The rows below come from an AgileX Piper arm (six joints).
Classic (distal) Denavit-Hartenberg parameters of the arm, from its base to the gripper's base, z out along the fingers. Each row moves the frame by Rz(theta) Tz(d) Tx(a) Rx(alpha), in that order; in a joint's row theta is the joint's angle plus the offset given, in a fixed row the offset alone. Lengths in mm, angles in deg.
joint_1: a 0, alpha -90, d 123, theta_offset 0
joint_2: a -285, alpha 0, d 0, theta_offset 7.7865
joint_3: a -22, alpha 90, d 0, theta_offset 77.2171
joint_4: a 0, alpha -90, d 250.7, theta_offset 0
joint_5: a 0, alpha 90, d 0, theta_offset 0
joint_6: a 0, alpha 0, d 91, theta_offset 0
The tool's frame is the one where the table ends.
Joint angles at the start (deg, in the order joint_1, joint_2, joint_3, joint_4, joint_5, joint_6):
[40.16 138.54 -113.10 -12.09 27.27 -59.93]
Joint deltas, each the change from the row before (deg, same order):
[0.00 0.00 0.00 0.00 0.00 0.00]
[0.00 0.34 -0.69 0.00 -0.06 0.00]
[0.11 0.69 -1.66 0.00 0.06 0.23]
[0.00 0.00 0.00 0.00 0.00 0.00]
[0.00 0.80 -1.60 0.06 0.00 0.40]
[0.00 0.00 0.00 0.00 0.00 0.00]
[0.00 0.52 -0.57 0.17 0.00 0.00]
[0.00 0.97 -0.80 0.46 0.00 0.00]
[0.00 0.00 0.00 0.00 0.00 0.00]
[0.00 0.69 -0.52 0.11 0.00 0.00]
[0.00 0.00 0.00 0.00 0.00 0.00]
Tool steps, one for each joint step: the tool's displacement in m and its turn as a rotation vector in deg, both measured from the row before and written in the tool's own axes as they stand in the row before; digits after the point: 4 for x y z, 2 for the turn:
[0.0000 0.0000 0.0000 0.00 0.00 0.00]
[-0.0006 -0.0016 0.0008 0.38 -0.15 0.03]
[-0.0025 -0.0038 0.0010 0.84 -0.36 0.24]
[0.0000 0.0000 0.0000 0.00 0.00 0.00]
[-0.0014 -0.0031 0.0020 0.74 -0.29 0.53]
[0.0000 0.0000 0.0000 0.00 0.00 0.00]
[-0.0002 0.0005 0.0024 0.01 -0.08 0.16]
[0.0000 0.0023 0.0050 -0.27 -0.12 0.39]
[0.0000 0.0000 0.0000 0.00 0.00 0.00]
[0.0002 0.0018 0.0037 -0.18 0.02 0.08]
[0.0000 0.0000 0.0000 0.00 0.00 0.00]

